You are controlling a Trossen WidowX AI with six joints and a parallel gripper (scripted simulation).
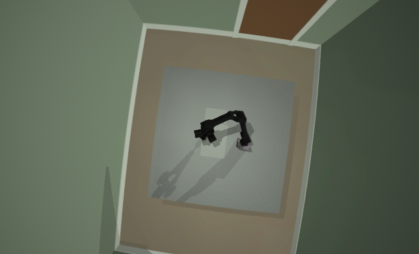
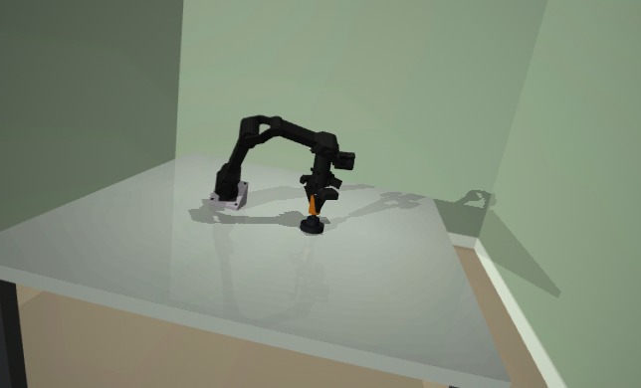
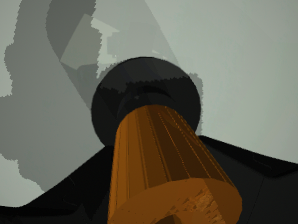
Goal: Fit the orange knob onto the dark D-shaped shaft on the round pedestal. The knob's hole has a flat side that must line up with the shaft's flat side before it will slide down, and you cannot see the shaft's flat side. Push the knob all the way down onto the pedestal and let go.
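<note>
The orange knob is 20 mm above my gripper tip. Round my gripper tip: round dark pedestal (40 mm below).
</note>
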